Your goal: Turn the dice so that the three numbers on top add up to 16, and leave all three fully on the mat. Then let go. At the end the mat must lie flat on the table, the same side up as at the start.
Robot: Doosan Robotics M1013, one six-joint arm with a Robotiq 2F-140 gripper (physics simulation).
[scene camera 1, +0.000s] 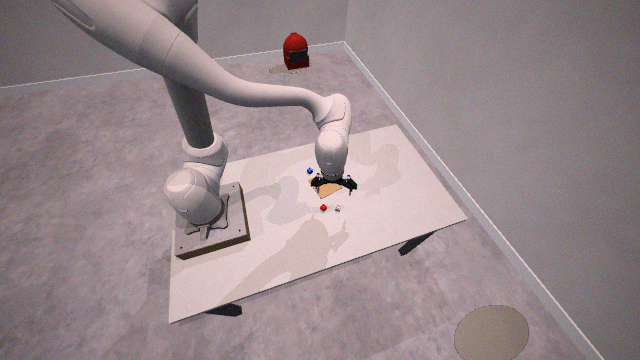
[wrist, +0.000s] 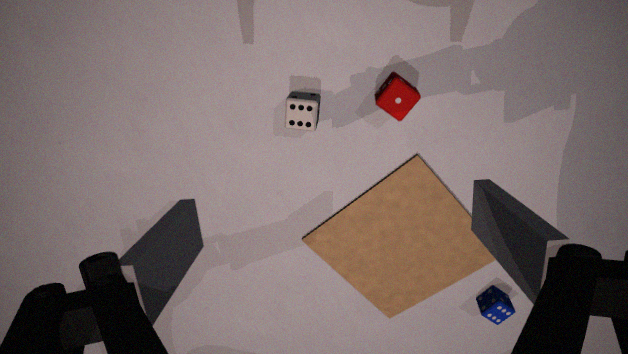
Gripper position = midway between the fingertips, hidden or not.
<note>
In view: the gripper (wrist: pixel 334 214), a tan mat (wrist: pixel 406 238), a red die (wrist: pixel 396 96) and a blue die (wrist: pixel 495 305).
</note>
